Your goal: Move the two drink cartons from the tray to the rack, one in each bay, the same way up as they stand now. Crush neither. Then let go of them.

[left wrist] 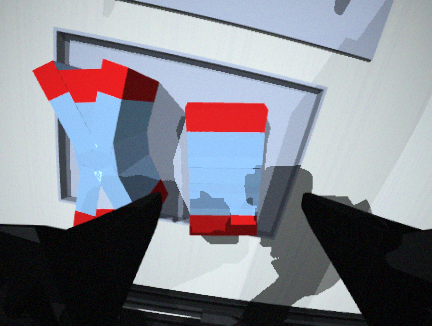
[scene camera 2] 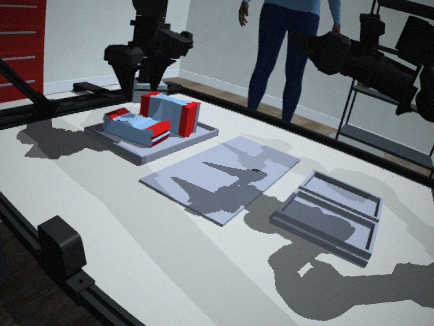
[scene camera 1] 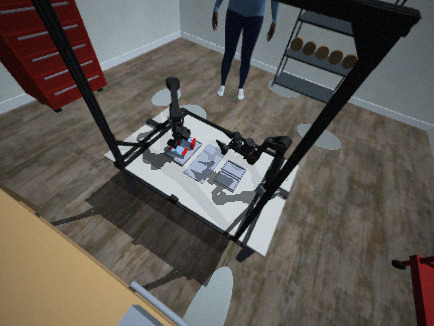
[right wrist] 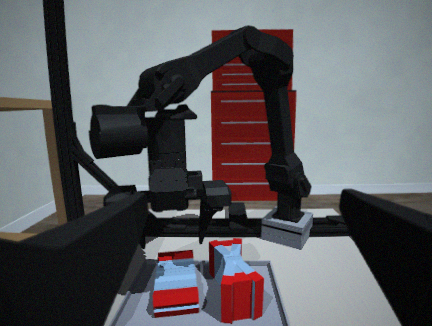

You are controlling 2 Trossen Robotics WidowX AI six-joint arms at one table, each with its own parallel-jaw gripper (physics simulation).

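Pixels of known places: left gripper, fingertip midpoint: (left wrist: 232,199) (scene camera 2: 141,94) (scene camera 1: 178,144) (right wrist: 172,245); right gripper, fingertip midpoint: (scene camera 2: 299,36) (scene camera 1: 219,135) (right wrist: 242,200); left arm's base at its link origin: (scene camera 2: 147,81) (right wrist: 288,215).
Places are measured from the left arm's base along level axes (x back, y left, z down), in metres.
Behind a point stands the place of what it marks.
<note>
Two light-blue cartons with red ends are on the grey tray (scene camera 1: 184,163) @(y -0.090, x -0.425, z 0.044 m) (scene camera 2: 141,159) @(y -0.108, x -0.433, z 0.044 m) (left wrist: 321,92) @(y -0.108, x -0.428, z 0.043 m) (right wrist: 280,295) @(y 0.069, x -0.236, z 0.039 m). The low, flat carton (scene camera 1: 178,149) @(y -0.089, x -0.308, z 0.018 m) (scene camera 2: 136,127) @(y -0.101, x -0.346, z 0.018 m) (left wrist: 225,160) @(y -0.083, x -0.319, z 0.017 m) (right wrist: 176,282) @(y -0.077, x -0.324, z 0.018 m) lies beside the taller, pinched-waisted carton (scene camera 1: 192,144) @(y 0.015, x -0.320, z -0.007 m) (scene camera 2: 171,111) @(y -0.010, x -0.282, z 0.004 m) (left wrist: 100,145) @(y -0.004, x -0.272, z -0.018 m) (right wrist: 241,297) @(y 0.034, x -0.305, z 0.009 m). My left gripper (scene camera 2: 141,92) @(y -0.090, x -0.314, z -0.040 m) (left wrist: 232,199) @(y -0.090, x -0.314, z -0.040 m) is open and empty above the tray's far side in scene camera 2; in its wrist view one fingertip overlaps the taller carton's lower corner. My right gripper (right wrist: 242,200) @(y 0.127, x -0.480, z -0.210 m) is open and empty, raised away from both cartons. The two-bay rack (scene camera 1: 230,175) @(y 0.164, x -0.646, z 0.038 m) (scene camera 2: 337,205) @(y 0.177, x -0.635, z 0.042 m) is empty.
A thin grey flat panel (scene camera 1: 192,173) (scene camera 2: 162,181) (left wrist: 300,22) lies between tray and rack. A black frame rail (scene camera 2: 250,111) @(y 0.287, x -0.146, z 0.039 m) edges the table. A black block (scene camera 2: 62,245) @(y -0.248, x -0.685, z 0.004 m) stands on the near rail. A person (scene camera 1: 240,45) (scene camera 2: 285,55) stands behind the table.
</note>
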